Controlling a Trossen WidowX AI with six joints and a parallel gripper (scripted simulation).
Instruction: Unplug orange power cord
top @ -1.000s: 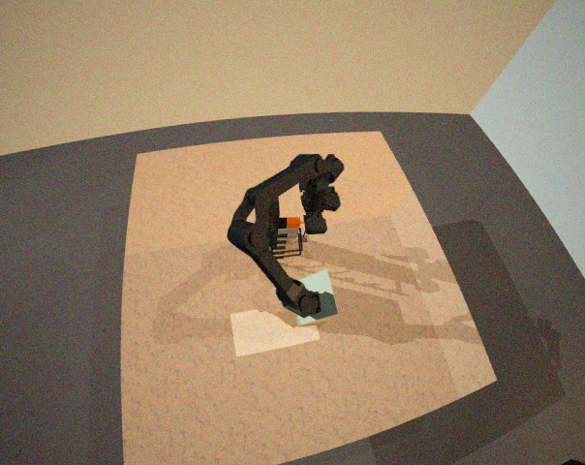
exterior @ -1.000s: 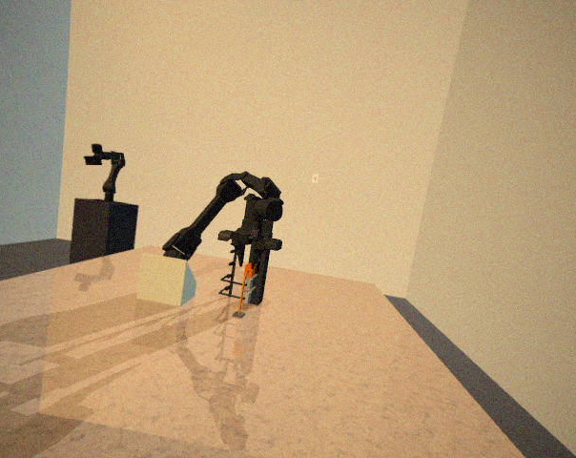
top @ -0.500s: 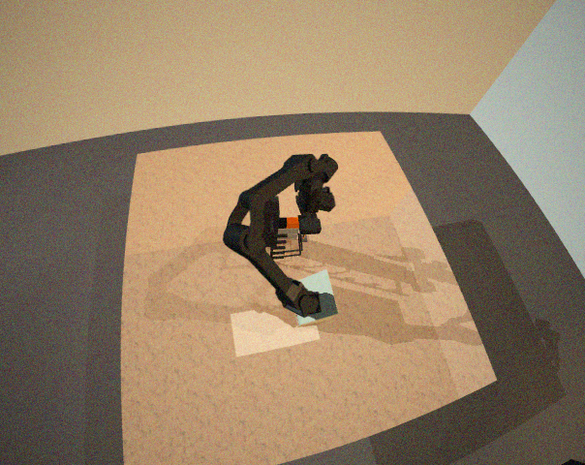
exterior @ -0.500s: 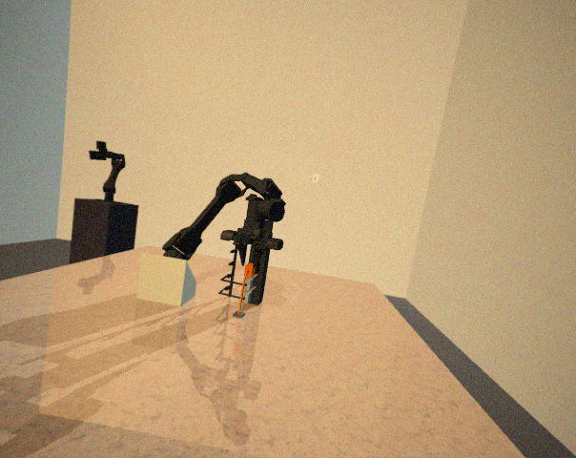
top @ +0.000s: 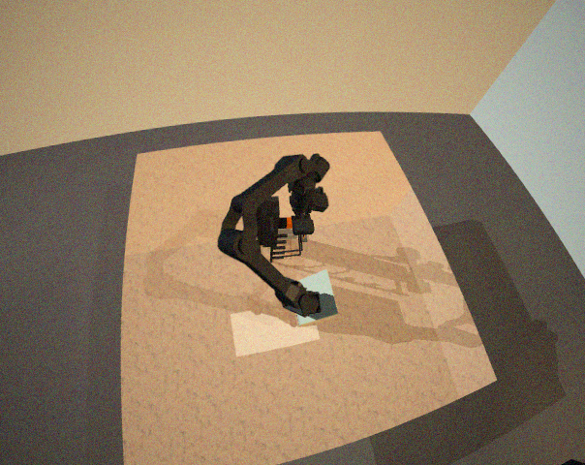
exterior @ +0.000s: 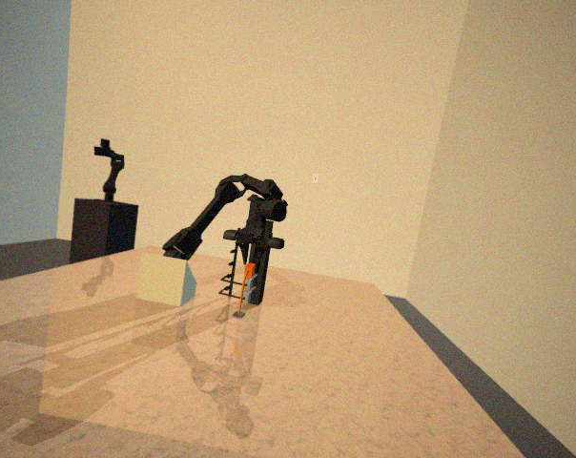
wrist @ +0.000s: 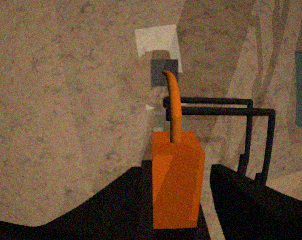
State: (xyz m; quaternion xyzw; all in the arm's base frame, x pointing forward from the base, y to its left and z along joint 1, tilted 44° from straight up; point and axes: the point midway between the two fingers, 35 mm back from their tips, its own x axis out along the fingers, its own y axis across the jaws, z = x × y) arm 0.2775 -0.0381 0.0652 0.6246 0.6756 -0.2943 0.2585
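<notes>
Right now my gripper tip is 30 mm to the right of the orange plug and 10 mm above it.
</notes>
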